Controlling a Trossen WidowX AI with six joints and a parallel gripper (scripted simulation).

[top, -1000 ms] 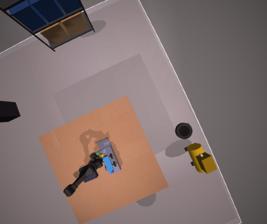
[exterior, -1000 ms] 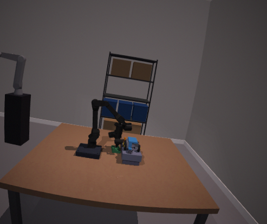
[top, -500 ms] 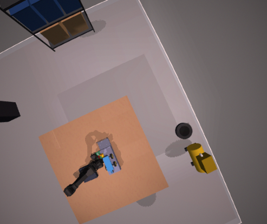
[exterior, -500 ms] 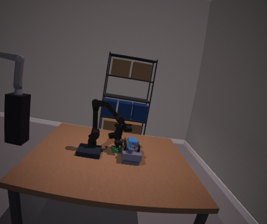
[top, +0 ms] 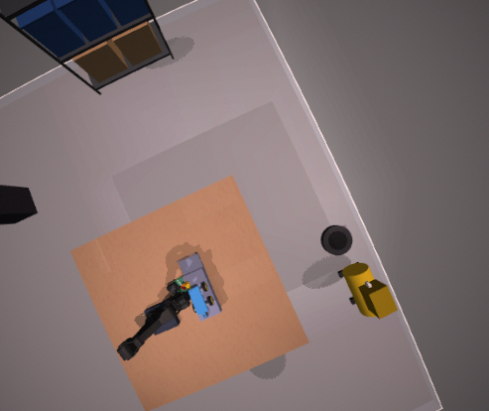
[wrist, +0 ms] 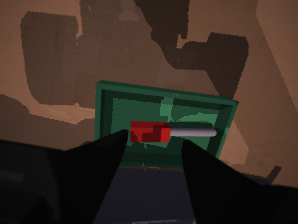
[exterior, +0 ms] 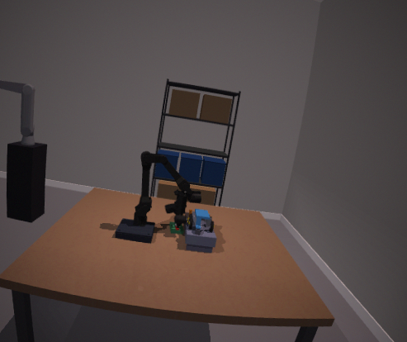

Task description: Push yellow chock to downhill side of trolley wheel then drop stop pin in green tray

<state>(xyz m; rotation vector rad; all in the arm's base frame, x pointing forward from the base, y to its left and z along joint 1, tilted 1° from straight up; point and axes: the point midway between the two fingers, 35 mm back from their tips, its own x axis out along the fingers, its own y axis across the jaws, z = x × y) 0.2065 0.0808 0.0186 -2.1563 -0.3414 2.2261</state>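
The red-headed stop pin is 2 cm to the left of my gripper tip and 2 cm below it. Also, from my gripper tip: yellow chock: 7 cm ahead, 1 cm to the left, 5 cm above; then green tray: 1 cm to the left, 4 cm below; then grey ramp: 12 cm ahead, 8 cm to the right, 1 cm above.
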